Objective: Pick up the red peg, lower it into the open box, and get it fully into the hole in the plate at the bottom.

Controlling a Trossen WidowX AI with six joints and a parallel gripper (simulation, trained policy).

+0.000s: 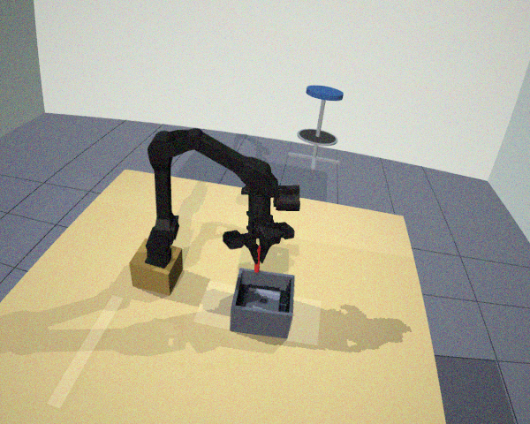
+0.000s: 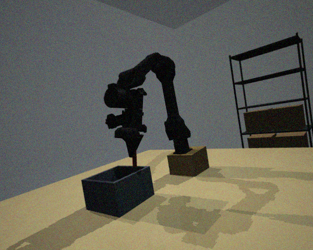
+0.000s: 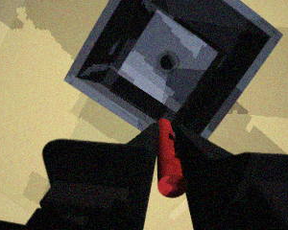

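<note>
Right now the red peg is 1 cm to the left of my gripper tip, 1 cm behind it and 1 cm above it. Also, from my gripper tip: plate 10 cm below, 5 cm to the right, 3 cm ahead; grey box 12 cm below, 5 cm to the right, 3 cm ahead.
</note>
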